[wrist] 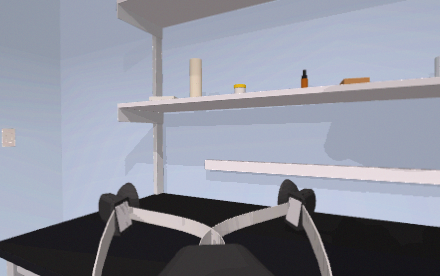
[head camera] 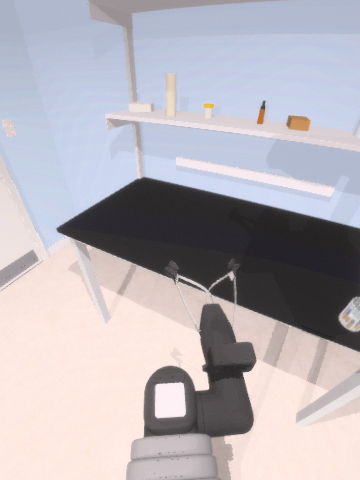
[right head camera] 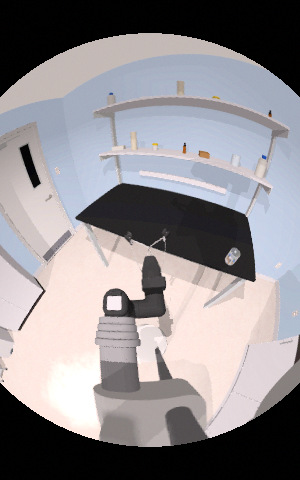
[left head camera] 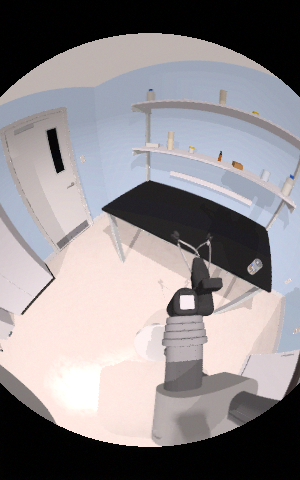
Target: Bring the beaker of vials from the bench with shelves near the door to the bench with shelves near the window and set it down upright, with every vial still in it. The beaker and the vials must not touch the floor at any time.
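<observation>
The clear beaker of vials (head camera: 352, 316) (left head camera: 255, 266) (right head camera: 232, 257) stands upright on the black bench top (head camera: 145, 215) (left head camera: 145, 202) (right head camera: 117, 202) (wrist: 50, 242), near its front right corner; the head camera cuts it off at the right edge. The beaker does not show in the wrist view. My gripper (head camera: 203, 269) (left head camera: 193, 235) (right head camera: 147, 235) (wrist: 209, 197) is open, its fingers wide apart with nothing between them. It appears over the bench's front edge, well to the left of the beaker. The vials look to be inside the beaker; single ones are too small to tell.
A shelf (head camera: 230, 126) (wrist: 280, 96) above the bench holds a tall beige cylinder (head camera: 171, 95) (wrist: 195, 77), a yellow-lidded jar (head camera: 208, 111), an amber bottle (head camera: 261, 114) and an orange-brown box (head camera: 298, 123). A door (left head camera: 37, 180) stands left of the bench. White cabinets (left head camera: 272, 372) (right head camera: 255, 380) stand at lower right.
</observation>
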